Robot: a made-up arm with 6 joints. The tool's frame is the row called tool. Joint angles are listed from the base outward.
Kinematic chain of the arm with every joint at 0, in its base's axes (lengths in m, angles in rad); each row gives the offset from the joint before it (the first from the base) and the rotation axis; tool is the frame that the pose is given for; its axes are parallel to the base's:
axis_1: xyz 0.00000 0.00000 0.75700 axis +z
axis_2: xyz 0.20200 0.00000 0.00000 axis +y
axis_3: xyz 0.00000 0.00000 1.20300 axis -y
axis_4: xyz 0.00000 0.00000 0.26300 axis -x
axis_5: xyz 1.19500 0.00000 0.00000 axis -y
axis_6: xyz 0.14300 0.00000 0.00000 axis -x
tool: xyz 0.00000 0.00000 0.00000
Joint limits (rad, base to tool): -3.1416..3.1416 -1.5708..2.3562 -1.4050..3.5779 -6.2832..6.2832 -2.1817..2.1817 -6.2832..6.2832
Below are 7 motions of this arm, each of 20 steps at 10 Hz.
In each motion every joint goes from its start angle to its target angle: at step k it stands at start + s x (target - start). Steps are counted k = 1, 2, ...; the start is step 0. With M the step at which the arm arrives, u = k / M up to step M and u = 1 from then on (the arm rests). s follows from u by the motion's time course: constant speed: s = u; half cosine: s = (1 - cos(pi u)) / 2; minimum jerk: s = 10 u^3 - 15 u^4 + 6 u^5.
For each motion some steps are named. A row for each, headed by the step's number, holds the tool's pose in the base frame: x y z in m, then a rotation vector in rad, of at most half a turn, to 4 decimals.
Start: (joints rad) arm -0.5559 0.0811 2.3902 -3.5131 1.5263 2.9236
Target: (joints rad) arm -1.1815 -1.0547 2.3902 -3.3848 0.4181 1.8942
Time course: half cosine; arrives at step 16
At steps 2, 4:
2: -0.5536 0.4235 2.7246 -0.1240 -0.7957 -0.0851
4: -0.7241 0.6082 2.6087 -0.1324 -1.0146 -0.0442

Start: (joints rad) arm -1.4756 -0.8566 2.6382 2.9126 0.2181 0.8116
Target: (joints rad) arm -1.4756 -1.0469 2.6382 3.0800 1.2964 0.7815
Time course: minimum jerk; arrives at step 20
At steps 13, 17, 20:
13: -0.1642 1.8501 0.6757 -0.1172 -0.9026 1.2803
17: -0.1654 1.8267 0.6205 0.0217 -1.0328 1.1942
20: -0.1656 1.8232 0.6133 0.0399 -1.0489 1.1832

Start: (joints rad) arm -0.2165 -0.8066 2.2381 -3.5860 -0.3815 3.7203
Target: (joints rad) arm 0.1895 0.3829 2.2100 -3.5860 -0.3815 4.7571
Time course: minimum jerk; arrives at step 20
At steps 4, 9, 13, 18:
4: -1.9360 0.3550 1.5618 0.0182 2.9483 0.2822
9: -1.4539 0.0517 2.3811 0.0494 -2.7436 -0.8645
13: -0.6212 -0.0816 2.9300 -0.1218 -2.1361 -1.1385
18: -0.0055 -0.0243 3.0762 -0.3220 -1.7848 -1.1914

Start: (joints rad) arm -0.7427 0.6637 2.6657 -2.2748 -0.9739 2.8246
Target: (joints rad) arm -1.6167 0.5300 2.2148 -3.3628 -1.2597 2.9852
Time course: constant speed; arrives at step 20
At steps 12, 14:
12: 0.0822 -0.1698 2.8857 -1.9145 -2.1626 -0.0018
14: 0.0578 -0.1983 2.9109 -1.8947 -2.1691 0.0157

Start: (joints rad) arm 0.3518 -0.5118 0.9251 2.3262 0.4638 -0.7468
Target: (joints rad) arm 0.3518 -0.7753 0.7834 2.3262 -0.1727 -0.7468
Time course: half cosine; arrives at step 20
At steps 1, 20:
1: -0.4203 -0.1051 3.1455 -1.3714 -1.3420 -0.4496
20: -0.8422 -0.3282 2.9554 -0.8143 -1.3048 -1.0756

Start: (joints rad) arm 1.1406 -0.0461 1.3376 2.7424 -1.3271 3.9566
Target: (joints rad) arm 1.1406 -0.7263 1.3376 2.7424 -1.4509 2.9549
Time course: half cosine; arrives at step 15
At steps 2, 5, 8, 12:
2: 0.0149 -0.0970 3.2315 1.4535 -1.7471 -0.4077
5: -0.1286 -0.4106 3.1637 1.7242 -1.9000 -0.3355
8: -0.3276 -0.8453 2.9793 2.0831 -2.1629 -0.2035
12: -0.5333 -1.2944 2.6472 -1.9082 2.0145 -0.0013

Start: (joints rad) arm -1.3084 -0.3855 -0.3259 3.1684 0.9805 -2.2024
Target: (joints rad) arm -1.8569 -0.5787 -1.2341 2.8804 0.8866 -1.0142
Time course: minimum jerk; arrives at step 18
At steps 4, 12, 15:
4: 0.2199 -0.9837 2.0160 -0.1932 1.2933 -0.6630
12: -0.1110 -0.7745 1.3024 -0.1686 1.4403 -0.1305
15: -0.1528 -0.6640 1.1371 -0.1662 1.4028 -0.0219

